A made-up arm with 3 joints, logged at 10 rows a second.
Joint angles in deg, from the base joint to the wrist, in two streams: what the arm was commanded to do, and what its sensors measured. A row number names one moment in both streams.
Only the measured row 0 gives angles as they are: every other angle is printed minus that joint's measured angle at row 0.
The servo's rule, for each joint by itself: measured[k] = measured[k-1] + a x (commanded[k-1-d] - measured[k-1]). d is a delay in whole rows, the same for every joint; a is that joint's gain. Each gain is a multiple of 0.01, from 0.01 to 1. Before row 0 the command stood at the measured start. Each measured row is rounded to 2 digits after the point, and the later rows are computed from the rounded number. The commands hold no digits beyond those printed.
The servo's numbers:
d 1
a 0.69 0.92 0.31
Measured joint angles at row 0:
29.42 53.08 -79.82
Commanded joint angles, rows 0 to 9:
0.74 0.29 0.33
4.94 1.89 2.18
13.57 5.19 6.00
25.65 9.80 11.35
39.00 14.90 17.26
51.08 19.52 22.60
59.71 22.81 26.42
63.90 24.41 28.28
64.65 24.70 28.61
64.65 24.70 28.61
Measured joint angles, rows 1 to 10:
0.00 0.00 0.00
0.51 0.27 0.10
3.57 1.76 0.74
10.47 4.92 2.37
20.94 9.41 5.15
33.40 14.46 8.90
45.60 19.12 13.15
55.34 22.51 17.26
61.25 24.26 20.68
63.60 24.66 23.14

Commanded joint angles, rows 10 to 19:
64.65 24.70 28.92
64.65 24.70 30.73
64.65 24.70 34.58
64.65 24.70 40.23
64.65 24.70 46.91
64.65 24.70 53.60
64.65 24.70 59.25
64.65 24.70 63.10
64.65 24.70 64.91
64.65 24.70 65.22
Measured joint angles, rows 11 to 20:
64.32 24.70 24.84
64.55 24.70 26.10
64.62 24.70 27.54
64.64 24.70 29.72
64.65 24.70 32.98
64.65 24.70 37.30
64.65 24.70 42.35
64.65 24.70 47.59
64.65 24.70 52.40
64.65 24.70 56.28

